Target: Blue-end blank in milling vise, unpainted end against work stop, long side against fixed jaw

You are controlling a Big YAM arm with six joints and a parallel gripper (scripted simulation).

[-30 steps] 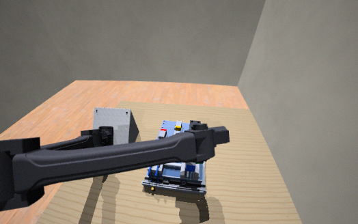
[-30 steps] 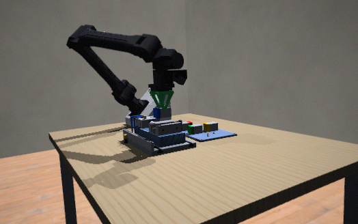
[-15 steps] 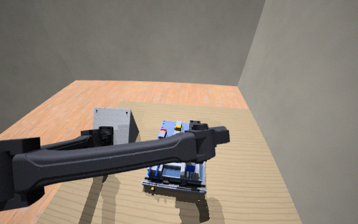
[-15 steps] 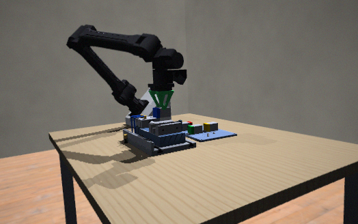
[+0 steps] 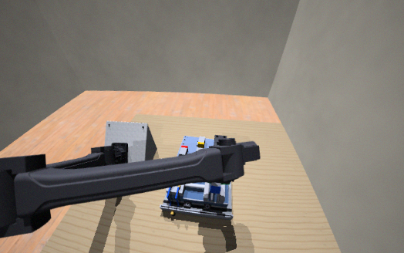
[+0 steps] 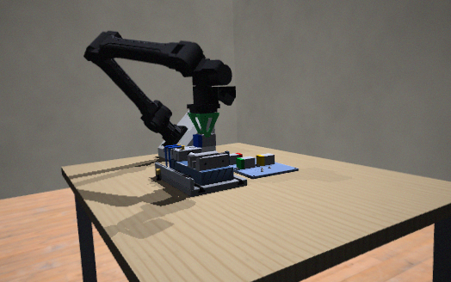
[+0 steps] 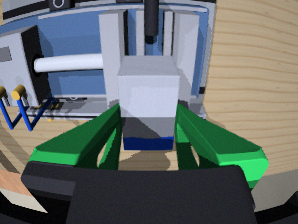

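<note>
Now: hand 20 mm above the blue-ended blank. Also, from my hand: dark work stop rod: 70 mm below, 50 mm to the left, 10 mm ahead; then green-ended blank: 220 mm to the left, 140 mm below, 80 mm behind; then vise: 120 mm below, 70 mm behind, 10 mm to the left.
</note>
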